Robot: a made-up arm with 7 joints. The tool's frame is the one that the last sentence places. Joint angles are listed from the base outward.
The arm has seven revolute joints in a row. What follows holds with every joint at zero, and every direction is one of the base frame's.
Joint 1 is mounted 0.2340 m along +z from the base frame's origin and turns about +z.
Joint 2 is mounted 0.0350 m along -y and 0.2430 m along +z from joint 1 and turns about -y.
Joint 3 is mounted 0.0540 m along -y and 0.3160 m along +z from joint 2 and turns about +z.
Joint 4 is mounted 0.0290 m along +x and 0.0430 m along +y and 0.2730 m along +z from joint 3 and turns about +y.
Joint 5 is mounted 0.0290 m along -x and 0.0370 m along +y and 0.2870 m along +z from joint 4 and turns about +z.
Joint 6 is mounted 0.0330 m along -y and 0.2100 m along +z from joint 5 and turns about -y.
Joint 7 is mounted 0.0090 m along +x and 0.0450 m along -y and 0.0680 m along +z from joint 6 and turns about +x.
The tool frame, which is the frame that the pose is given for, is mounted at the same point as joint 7; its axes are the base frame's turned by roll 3.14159, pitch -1.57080 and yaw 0.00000 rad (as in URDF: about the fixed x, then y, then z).
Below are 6 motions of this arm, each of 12 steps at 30 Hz.
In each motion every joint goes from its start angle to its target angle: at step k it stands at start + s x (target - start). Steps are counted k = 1, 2, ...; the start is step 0. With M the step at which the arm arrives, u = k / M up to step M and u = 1 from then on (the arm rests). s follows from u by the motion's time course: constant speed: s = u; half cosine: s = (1 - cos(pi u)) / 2; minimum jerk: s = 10 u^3 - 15 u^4 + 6 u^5.
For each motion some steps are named. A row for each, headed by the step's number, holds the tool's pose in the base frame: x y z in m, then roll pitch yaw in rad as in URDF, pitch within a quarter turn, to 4 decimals.
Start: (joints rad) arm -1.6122 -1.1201 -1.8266 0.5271 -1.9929 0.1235 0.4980
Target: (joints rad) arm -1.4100 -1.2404 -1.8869 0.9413 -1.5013 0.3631 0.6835
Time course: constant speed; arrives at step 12
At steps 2, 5, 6, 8, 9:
2: -0.3784 -1.0243 0.9100 -0.4089 -0.1612 -1.7806
5: -0.3754 -1.0239 0.8904 -0.2598 -0.1422 -1.7604
6: -0.3739 -1.0230 0.8839 -0.2112 -0.1392 -1.7514
8: -0.3703 -1.0201 0.8712 -0.1160 -0.1389 -1.7309
9: -0.3681 -1.0180 0.8649 -0.0695 -0.1416 -1.7195

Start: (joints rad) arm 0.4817 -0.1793 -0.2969 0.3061 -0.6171 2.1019 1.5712
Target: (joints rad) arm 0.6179 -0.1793 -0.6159 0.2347 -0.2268 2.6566 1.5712
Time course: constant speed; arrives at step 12
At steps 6, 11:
6: 0.2478 0.0568 1.5064 0.4411 -0.2451 -1.8642
11: 0.2497 0.0485 1.4923 0.6852 -0.1943 -1.7899

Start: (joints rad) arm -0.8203 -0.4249 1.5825 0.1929 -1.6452 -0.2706 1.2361
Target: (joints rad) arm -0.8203 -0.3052 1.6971 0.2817 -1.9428 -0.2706 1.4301
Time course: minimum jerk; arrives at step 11
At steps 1, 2, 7, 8, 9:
1: 0.2447 -0.3501 1.5584 -2.3350 -0.4530 -2.1369
2: 0.2417 -0.3448 1.5608 -2.3267 -0.4550 -2.1500
7: 0.1837 -0.2440 1.5985 -2.1497 -0.4636 -2.3963
8: 0.1724 -0.2248 1.6041 -2.1132 -0.4587 -2.4420
9: 0.1648 -0.2121 1.6075 -2.0888 -0.4542 -2.4718

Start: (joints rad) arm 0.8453 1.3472 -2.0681 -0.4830 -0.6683 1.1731 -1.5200
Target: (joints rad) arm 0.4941 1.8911 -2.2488 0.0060 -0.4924 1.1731 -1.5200
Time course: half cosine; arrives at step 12
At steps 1, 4, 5, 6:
1: -0.7528 -0.5860 0.8900 1.4892 -0.5480 -0.9387
4: -0.8247 -0.6167 0.7527 1.6752 -0.4939 -1.0078
5: -0.8578 -0.6231 0.6733 1.7748 -0.4721 -1.0428
6: -0.8886 -0.6229 0.5830 1.8842 -0.4532 -1.0807

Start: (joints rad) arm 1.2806 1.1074 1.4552 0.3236 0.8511 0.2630 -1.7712
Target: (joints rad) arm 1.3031 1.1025 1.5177 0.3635 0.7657 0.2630 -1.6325
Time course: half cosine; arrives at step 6
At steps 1, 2, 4, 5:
1: -0.4220 -0.9145 0.9804 2.4036 0.7220 -0.8316
2: -0.4208 -0.9146 0.9794 2.3916 0.7061 -0.8580
4: -0.4175 -0.9151 0.9762 2.3626 0.6628 -0.9267
5: -0.4163 -0.9154 0.9748 2.3533 0.6469 -0.9507

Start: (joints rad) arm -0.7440 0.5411 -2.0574 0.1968 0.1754 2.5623 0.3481
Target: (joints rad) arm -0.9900 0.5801 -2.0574 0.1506 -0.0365 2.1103 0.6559
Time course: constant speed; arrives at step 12
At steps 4, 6, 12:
4: -0.4754 0.3353 1.3563 -0.3613 0.5751 0.5215
6: -0.4583 0.3621 1.3598 -0.3461 0.5157 0.5357
12: -0.4010 0.4357 1.3706 -0.3618 0.3452 0.5533

